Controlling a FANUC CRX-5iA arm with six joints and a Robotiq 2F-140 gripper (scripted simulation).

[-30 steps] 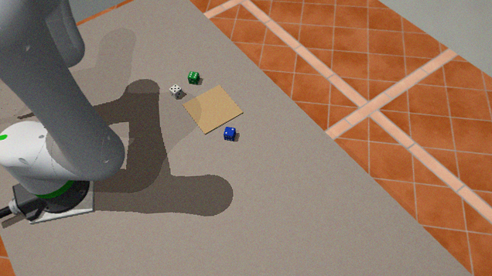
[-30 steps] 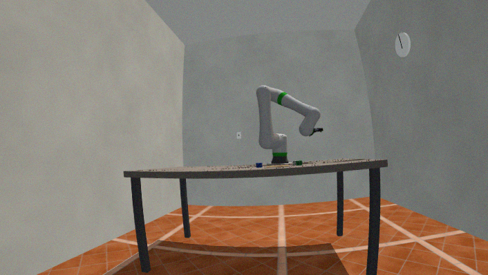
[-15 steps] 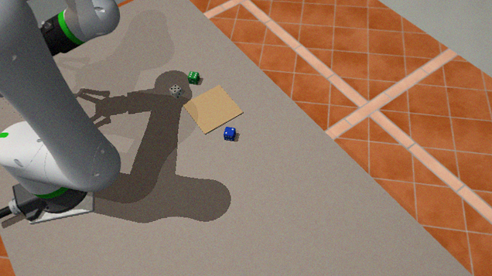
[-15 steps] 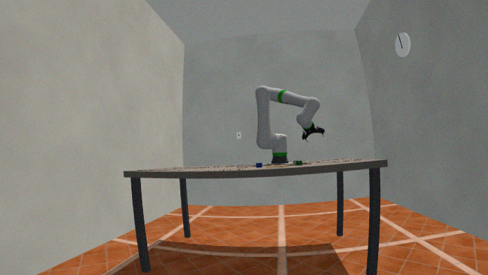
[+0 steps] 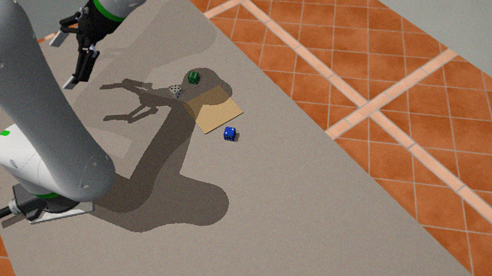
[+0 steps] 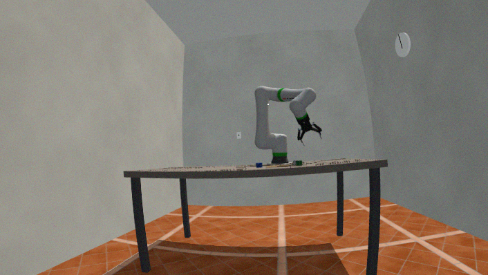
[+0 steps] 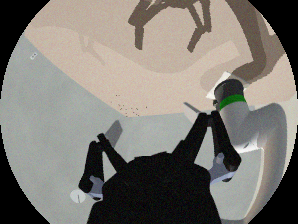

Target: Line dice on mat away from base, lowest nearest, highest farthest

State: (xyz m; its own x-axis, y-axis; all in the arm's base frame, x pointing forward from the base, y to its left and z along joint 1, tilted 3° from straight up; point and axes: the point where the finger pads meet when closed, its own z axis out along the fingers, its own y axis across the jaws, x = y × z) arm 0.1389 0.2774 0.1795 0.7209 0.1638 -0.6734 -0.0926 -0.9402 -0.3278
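Right now the blue die is 36 cm to the right of my hand, 35 cm ahead of it and 16 cm below it. The rest, counted from my hand: green die (35 cm ahead, 16 cm below, 10 cm to the right); then tan mat (35 cm ahead, 24 cm to the right, 17 cm below); then white die (27 cm ahead, 16 cm below, 13 cm to the right).
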